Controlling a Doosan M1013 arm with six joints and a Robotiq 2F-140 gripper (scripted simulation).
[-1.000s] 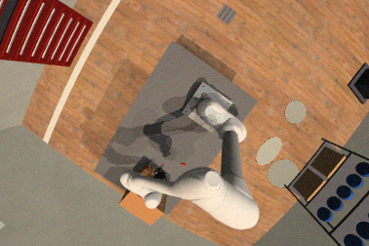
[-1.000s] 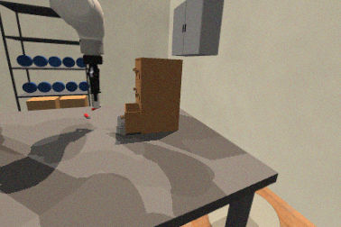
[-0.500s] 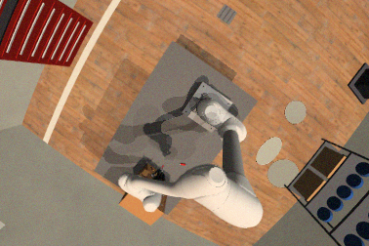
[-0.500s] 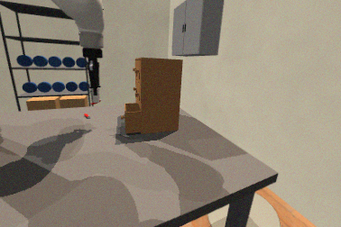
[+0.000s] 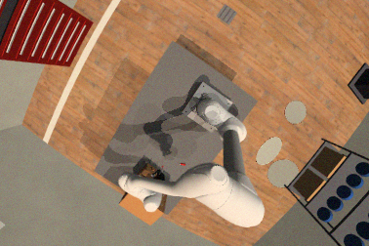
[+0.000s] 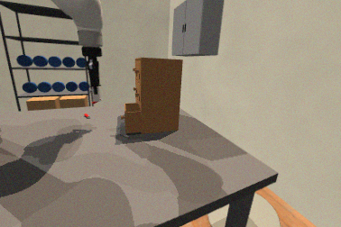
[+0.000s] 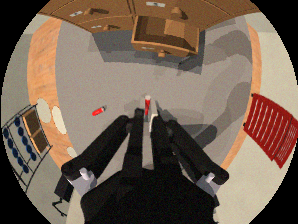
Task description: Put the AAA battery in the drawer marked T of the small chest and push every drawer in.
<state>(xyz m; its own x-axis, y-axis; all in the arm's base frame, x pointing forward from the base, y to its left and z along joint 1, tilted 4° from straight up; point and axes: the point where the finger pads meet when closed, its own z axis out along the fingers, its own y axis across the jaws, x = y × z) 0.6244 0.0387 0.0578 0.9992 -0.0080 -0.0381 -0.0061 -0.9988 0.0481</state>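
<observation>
My gripper is now 3 cm above the red AAA battery. The rest, counted from my hand: drawer 20 cm ahead, 14 cm below, 3 cm to the right.
</observation>
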